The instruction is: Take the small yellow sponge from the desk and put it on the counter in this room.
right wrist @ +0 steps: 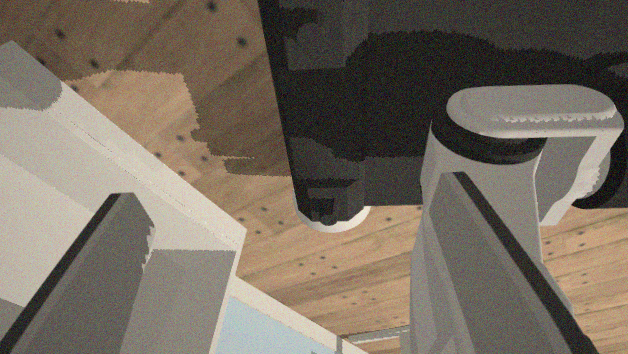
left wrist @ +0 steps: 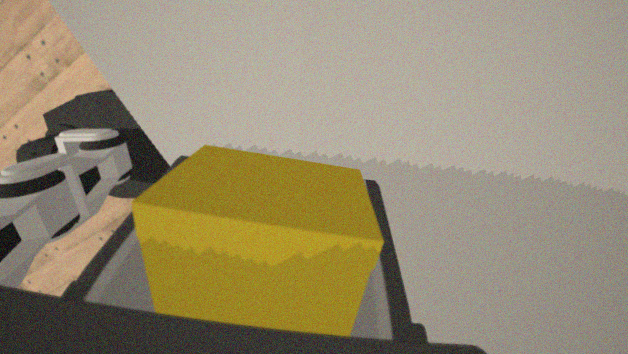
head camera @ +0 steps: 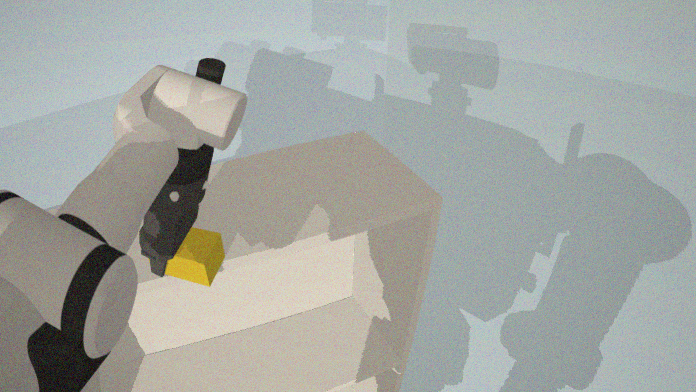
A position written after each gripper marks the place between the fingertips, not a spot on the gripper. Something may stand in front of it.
The left gripper shows in the left wrist view (278, 184) and in the head camera view (166, 257); in the right wrist view it is out of frame. The right gripper shows in the right wrist view (289, 201); in the left wrist view it is hidden by the left gripper, in the head camera view it is out of frame. A small yellow sponge shows in the left wrist view (231, 236) and in the head camera view (198, 259); in the right wrist view it is out of frame.
